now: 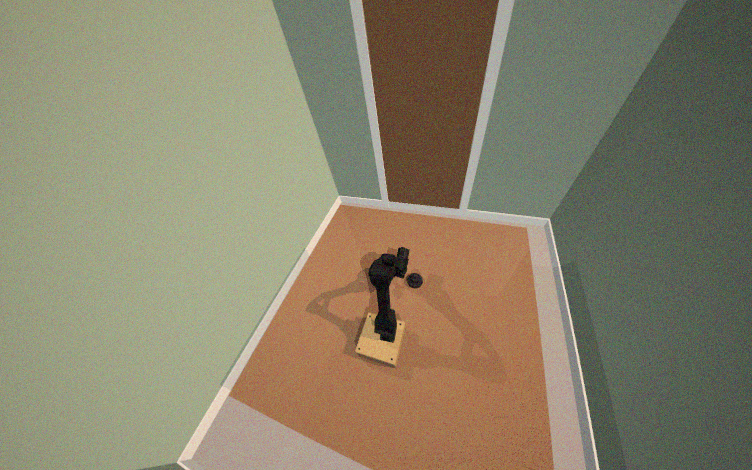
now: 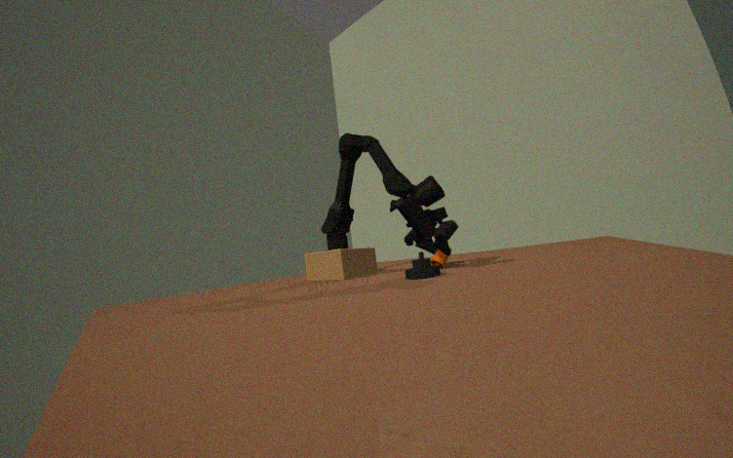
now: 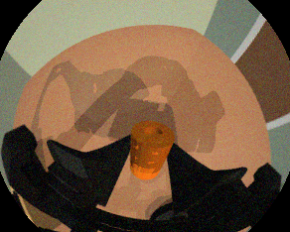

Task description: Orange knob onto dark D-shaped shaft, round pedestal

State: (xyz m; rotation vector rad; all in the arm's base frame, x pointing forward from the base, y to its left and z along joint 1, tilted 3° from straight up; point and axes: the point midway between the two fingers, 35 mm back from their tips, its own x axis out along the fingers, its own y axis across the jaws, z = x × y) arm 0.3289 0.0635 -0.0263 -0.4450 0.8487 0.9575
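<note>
Right now the orange knob is 10 mm behind my gripper tip and 10 mm to the right of it. The rest, counted from my gripper tip: round pedestal (10 mm behind, 160 mm to the right).
</note>
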